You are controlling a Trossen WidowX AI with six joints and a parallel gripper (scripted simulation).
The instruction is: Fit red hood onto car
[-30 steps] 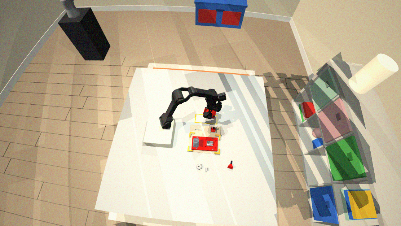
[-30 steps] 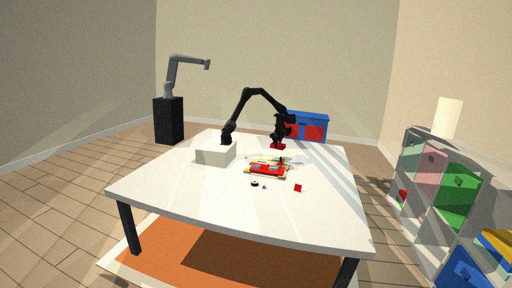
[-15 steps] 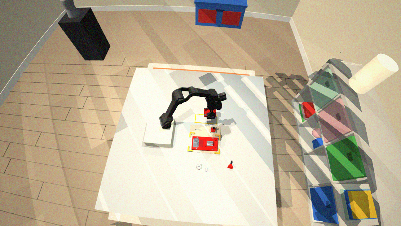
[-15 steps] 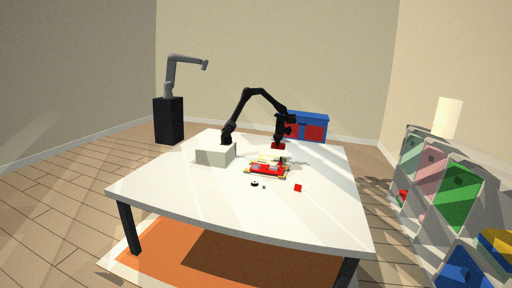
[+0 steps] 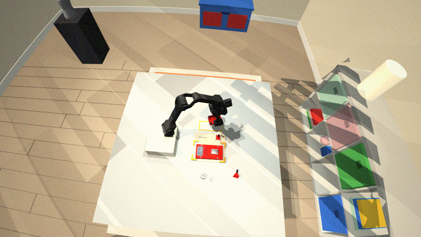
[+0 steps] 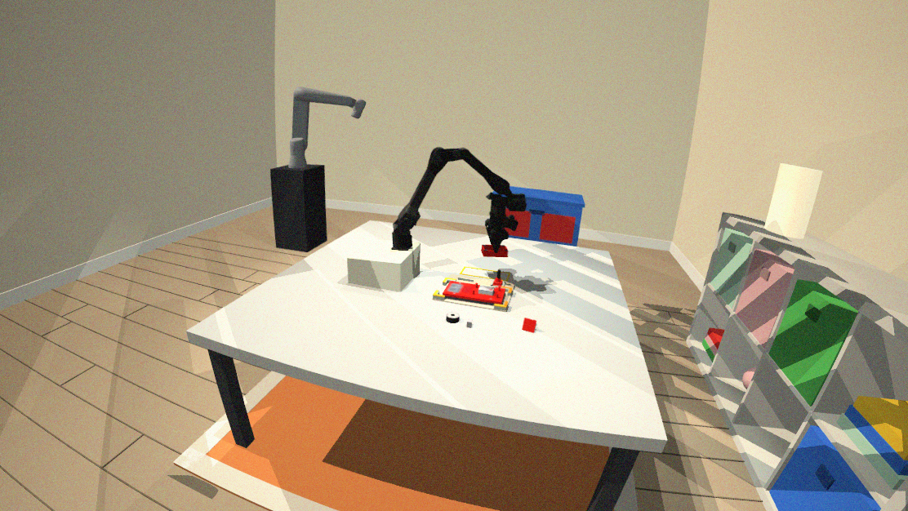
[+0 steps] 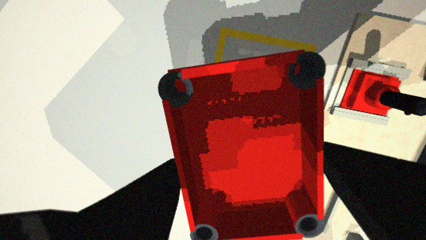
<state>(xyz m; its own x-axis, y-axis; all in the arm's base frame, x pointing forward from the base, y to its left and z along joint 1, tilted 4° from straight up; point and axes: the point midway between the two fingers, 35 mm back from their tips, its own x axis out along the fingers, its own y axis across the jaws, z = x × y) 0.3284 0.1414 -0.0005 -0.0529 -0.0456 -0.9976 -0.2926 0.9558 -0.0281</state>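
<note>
Now: gripper tip 10 mm above the red hood. From my gripper tip the other things lie so: grey engine block 10 mm ahead, 230 mm to the right, 70 mm below.
</note>
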